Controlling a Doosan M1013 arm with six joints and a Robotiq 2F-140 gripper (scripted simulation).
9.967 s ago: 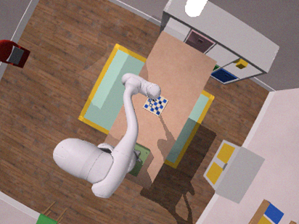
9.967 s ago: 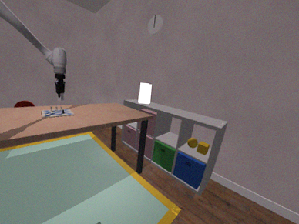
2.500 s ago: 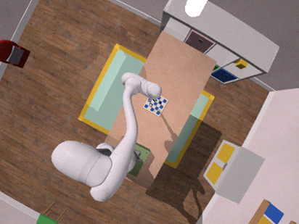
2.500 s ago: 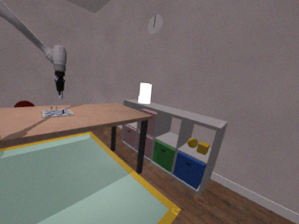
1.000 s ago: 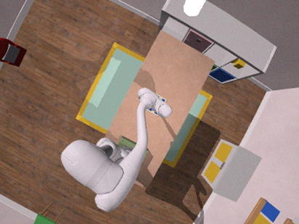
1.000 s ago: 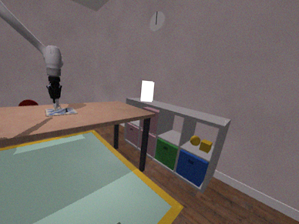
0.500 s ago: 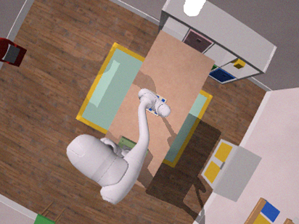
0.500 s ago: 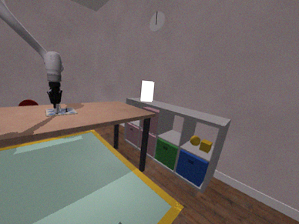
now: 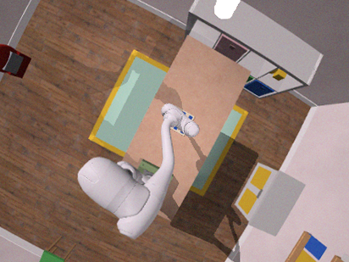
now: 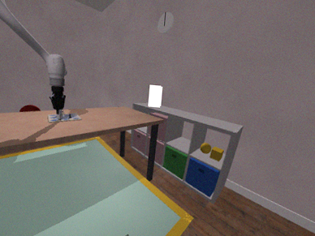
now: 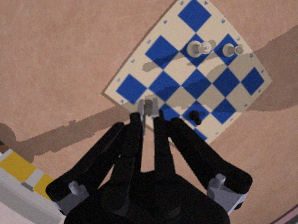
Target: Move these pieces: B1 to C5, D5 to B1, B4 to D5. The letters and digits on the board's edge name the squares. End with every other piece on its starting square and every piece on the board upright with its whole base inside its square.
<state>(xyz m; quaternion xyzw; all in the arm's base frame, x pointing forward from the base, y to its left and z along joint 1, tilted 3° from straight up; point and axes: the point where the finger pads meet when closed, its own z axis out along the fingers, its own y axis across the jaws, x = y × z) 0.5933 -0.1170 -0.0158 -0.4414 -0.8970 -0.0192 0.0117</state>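
Right now my hand is 80 mm short of the dark chess piece, 20 mm to the right of it and 30 mm above it. Also, from my hand: chessboard (50 mm ahead, 70 mm to the left, 50 mm below).
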